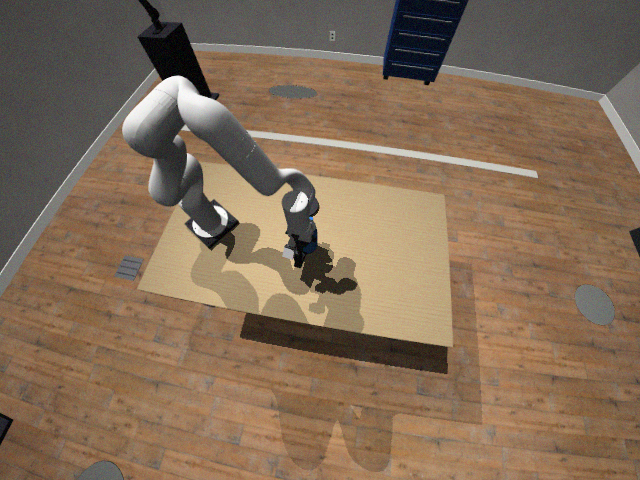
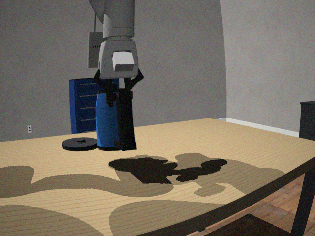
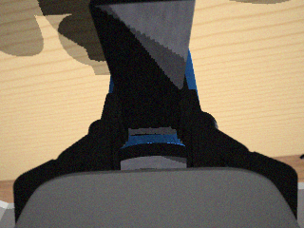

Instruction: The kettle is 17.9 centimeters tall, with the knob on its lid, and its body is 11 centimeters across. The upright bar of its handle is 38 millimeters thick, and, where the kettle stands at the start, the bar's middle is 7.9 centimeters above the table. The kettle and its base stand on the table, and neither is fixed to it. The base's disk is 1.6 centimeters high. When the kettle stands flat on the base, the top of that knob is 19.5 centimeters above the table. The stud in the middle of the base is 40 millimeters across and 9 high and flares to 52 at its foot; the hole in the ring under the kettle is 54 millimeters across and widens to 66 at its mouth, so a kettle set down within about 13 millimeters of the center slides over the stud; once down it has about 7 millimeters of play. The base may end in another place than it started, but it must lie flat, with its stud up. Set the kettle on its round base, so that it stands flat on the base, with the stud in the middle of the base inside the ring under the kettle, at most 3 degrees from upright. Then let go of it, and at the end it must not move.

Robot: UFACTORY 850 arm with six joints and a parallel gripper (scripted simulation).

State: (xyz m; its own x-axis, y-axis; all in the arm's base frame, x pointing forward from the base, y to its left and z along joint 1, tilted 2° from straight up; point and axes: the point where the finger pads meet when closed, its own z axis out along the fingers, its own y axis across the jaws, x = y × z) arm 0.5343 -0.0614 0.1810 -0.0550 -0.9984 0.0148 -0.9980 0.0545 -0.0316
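The blue kettle lies 20 mm to the left of my hand and 50 mm below it. The rest, counted from my hand: round kettle base 70 mm behind, 290 mm to the left, 180 mm below.
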